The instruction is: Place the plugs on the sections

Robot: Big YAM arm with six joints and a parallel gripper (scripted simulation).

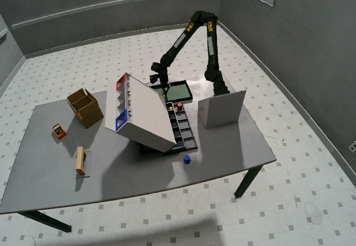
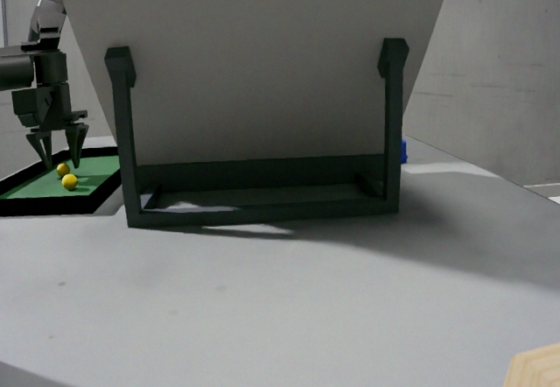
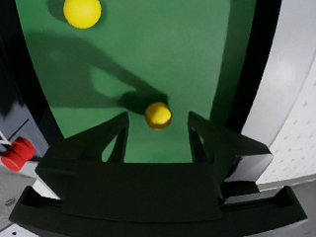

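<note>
My gripper is now 20 mm to the right of the green marble tray and 20 mm above it. Round my hand: white sloped cover (100 mm ahead, 360 mm to the left, 180 mm above).
</note>
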